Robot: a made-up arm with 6 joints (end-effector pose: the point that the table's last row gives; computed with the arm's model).
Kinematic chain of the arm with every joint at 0, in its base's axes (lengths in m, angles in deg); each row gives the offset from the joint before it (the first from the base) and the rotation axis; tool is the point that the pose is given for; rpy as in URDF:
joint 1: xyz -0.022 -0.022 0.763 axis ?
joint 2: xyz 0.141 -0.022 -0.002 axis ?
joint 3: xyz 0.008 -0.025 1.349 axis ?
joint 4: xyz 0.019 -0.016 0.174 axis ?
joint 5: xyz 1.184 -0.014 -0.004 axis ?
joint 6: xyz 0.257 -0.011 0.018 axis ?
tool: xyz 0.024 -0.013 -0.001 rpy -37.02 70 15.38
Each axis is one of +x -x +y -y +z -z.
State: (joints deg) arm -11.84 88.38 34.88 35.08 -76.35 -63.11
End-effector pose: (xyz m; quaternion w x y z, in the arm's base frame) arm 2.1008 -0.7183 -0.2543 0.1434 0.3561 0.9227 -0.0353
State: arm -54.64 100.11 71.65 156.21 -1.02 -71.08
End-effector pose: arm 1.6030 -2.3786 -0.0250 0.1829 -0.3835 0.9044 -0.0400
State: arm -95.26 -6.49 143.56 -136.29 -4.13 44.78
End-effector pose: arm 0.0640 1.3403 2.7152 0.5336 -0.8386 -0.0984 0.0481
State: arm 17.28 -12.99 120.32 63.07 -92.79 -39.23
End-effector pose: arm -0.9080 -0.6461 2.8974 0.9712 0.1688 0.0290 0.1657
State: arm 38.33 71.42 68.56 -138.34 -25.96 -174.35
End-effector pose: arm 2.2377 1.7897 1.3590 0.5624 -0.7728 0.1491 0.2535
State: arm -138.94 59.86 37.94 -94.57 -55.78 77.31
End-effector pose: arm -1.9228 -1.8872 1.0649 0.8635 0.2503 0.3928 -0.1933
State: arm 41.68 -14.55 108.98 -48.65 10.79 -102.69
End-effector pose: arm -0.8163 -0.8866 3.1937 0.2311 -0.0053 0.6147 -0.7541
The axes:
joint 1: +z
joint 2: +y
joint 3: -y
joint 4: -x
joint 5: -y
joint 6: -x

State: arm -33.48 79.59 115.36 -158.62 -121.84 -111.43
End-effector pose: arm 1.7524 -1.1420 1.9379 0.3250 -0.3218 -0.3194 -0.8299
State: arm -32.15 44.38 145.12 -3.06 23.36 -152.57
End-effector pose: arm 0.3843 -0.3746 3.0954 0.3009 -0.3119 -0.4449 0.7838
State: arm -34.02 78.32 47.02 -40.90 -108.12 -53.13
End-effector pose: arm 2.0142 -1.2858 0.3975 0.0150 -0.7652 -0.4957 -0.4105
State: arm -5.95 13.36 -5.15 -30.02 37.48 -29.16
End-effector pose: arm 1.8532 -0.4003 1.9131 0.9294 0.0546 0.1901 0.3117
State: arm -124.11 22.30 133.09 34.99 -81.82 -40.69
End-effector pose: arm -0.3710 -0.0877 3.1892 0.6026 0.1276 0.0832 -0.7834
